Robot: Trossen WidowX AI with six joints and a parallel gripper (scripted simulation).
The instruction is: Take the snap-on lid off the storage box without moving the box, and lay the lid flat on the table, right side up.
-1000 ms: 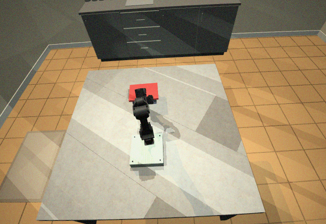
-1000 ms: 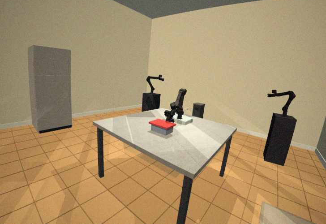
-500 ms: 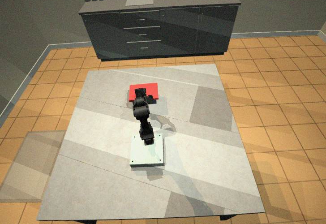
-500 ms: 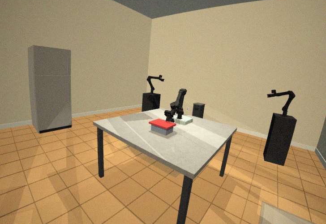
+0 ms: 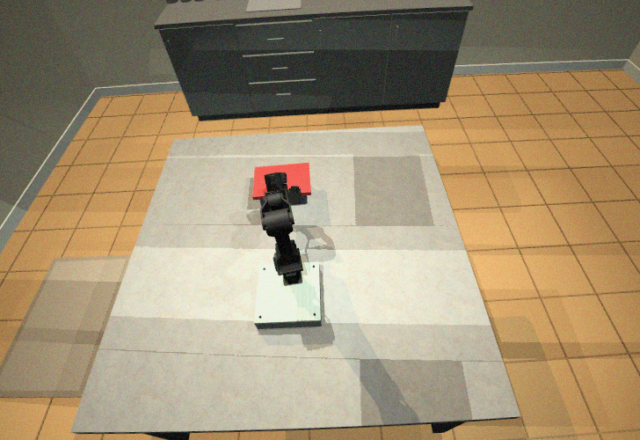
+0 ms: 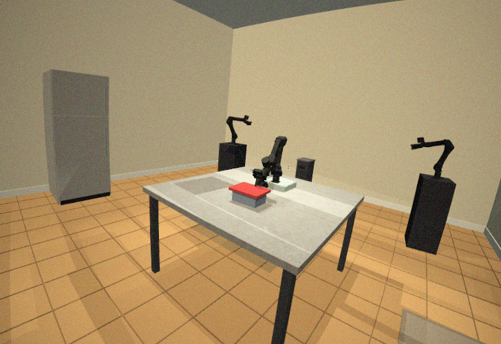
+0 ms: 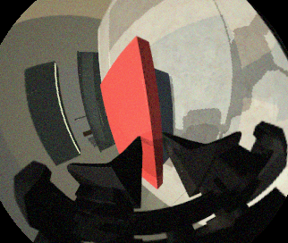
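My gripper tip is 7 cm short of the red lid and 1 cm to the left of it. The rest, counted from my gripper tip: grey storage box (8 cm ahead, 4 cm below).
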